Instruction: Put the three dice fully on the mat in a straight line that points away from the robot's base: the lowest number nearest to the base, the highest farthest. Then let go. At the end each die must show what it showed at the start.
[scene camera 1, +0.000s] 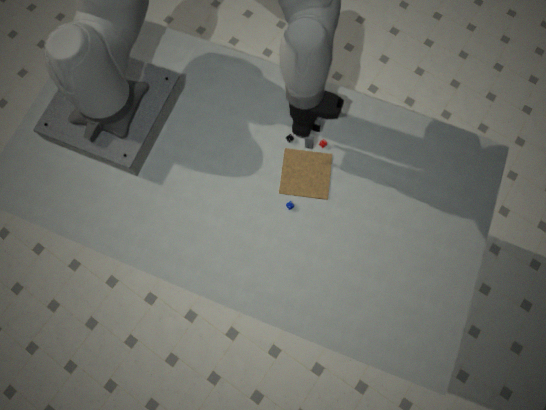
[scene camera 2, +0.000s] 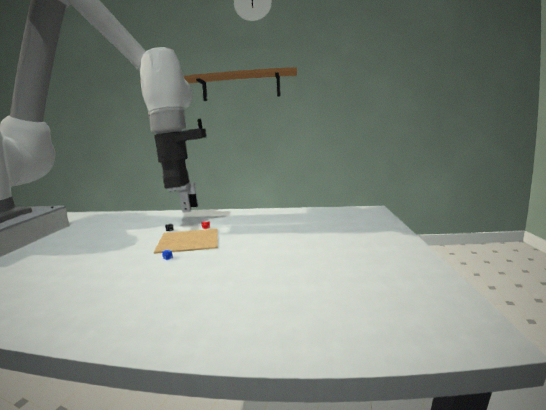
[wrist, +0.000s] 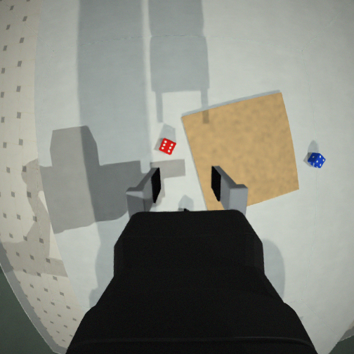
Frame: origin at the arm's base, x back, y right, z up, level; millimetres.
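Seen in the pictures: gripper, between the fingertips: (scene camera 1: 312, 138) (scene camera 2: 190, 209); arm's base, origin of its link: (scene camera 1: 109, 104).
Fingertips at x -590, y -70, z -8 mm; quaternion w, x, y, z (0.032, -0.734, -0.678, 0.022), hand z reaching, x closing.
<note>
Pixels of each thing's top centre, then the offset from my fingertips to it.
- red die, centre of its top: (scene camera 2: 205, 222) (scene camera 1: 323, 142) dx -32, dy -18, dz -41 mm
- black die, centre of its top: (scene camera 2: 169, 224) (scene camera 1: 290, 137) dx +66, dy -5, dz -41 mm
- blue die, centre of its top: (scene camera 2: 166, 250) (scene camera 1: 290, 204) dx +6, dy +192, dz -41 mm
- tan square mat, centre of its top: (scene camera 2: 188, 239) (scene camera 1: 306, 173) dx -10, dy +84, dz -53 mm
The red die (scene camera 1: 323, 143) (scene camera 2: 205, 225) (wrist: 167, 146) lies on the table beside the mat, with six pips up in the wrist view. The black die (scene camera 1: 289, 138) (scene camera 2: 169, 227) is off the mat too; in the wrist view the gripper body hides nearly all of it, and its number is unreadable. The blue die (scene camera 1: 290, 205) (scene camera 2: 167, 255) (wrist: 316, 160) lies off the mat's opposite side; I cannot surely read its top number. The tan square mat (scene camera 1: 306, 174) (scene camera 2: 187, 240) (wrist: 245, 145) bears no die. My gripper (scene camera 1: 313, 136) (scene camera 2: 190, 205) (wrist: 185, 177) is open and empty, above the table near the red and black dice.
The robot's base plate (scene camera 1: 112, 145) stands on the table at the left in scene camera 1. The arm's shadows fall across the table near the dice. A wooden wall shelf (scene camera 2: 245, 75) is behind the table, well above it.
</note>
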